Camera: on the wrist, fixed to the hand. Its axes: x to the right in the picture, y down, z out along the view.
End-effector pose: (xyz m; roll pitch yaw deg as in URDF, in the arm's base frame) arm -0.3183 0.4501 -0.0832 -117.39 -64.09 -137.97
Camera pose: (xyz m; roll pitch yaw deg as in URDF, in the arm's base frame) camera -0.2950 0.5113 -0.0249 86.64 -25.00 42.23
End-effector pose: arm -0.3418 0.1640 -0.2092 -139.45 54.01 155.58
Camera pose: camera -0.4183 0.1971 -0.1820 -108.57 -33.93 -177.74
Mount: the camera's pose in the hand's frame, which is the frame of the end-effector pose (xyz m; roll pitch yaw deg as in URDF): 0.0270 -0.0554 -0.0624 -3.75 27.57 -91.03
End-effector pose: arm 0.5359 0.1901 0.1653 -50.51 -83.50 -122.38
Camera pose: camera 0.4655 0.2348 0.1925 80.74 -1.62 124.72
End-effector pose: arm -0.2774 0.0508 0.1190 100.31 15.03 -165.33
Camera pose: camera -0.2737 -0.0219 0.0701 -158.68 49.29 -55.61
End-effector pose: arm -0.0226 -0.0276 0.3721 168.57 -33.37 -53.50
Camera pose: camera 0.0280 0.0161 0.4289 142.11 -12.91 46.32
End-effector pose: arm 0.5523 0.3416 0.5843 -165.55 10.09 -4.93
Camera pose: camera 0.5950 0.3761 0.6527 -170.58 -41.44 77.28
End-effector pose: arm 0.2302 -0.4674 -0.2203 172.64 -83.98 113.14
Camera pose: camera 0.1926 -0.5396 -0.1877 92.38 -1.17 -136.66
